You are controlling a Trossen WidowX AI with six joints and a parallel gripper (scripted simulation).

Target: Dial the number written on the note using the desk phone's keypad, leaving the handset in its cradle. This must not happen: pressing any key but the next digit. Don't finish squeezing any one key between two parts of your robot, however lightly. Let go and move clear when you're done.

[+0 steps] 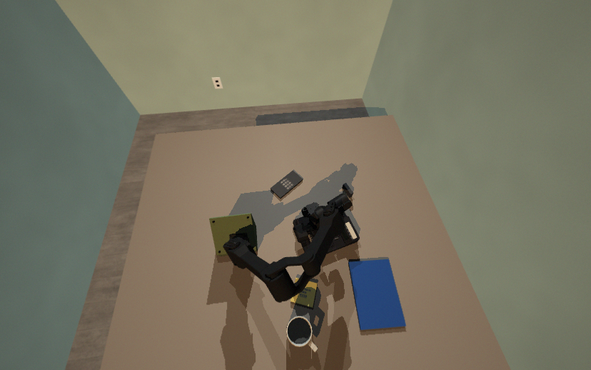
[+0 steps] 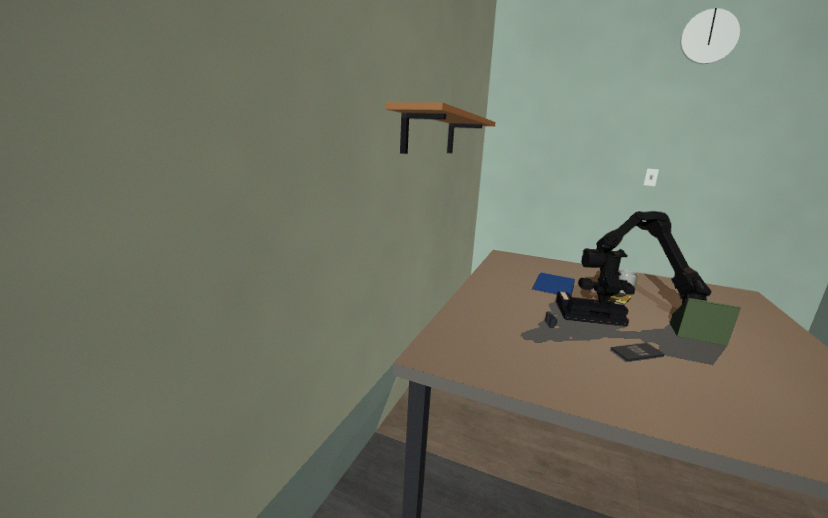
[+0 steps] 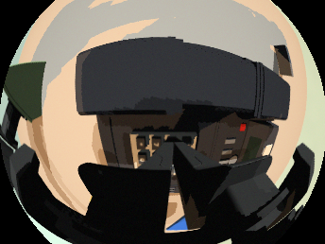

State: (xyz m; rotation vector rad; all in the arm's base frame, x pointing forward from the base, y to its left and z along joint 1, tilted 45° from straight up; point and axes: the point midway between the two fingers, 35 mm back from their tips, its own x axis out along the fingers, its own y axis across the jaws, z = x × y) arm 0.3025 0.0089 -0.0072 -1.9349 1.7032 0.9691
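My gripper is now 4 cm short of the black desk phone, 1 cm to the right of it and 4 cm above it. Round my hand: handset: 2 cm ahead, 6 cm to the left, 2 cm below; yellow note: 8 cm behind, 21 cm to the right, 6 cm below; black remote: 10 cm behind, 26 cm to the left, 6 cm below.
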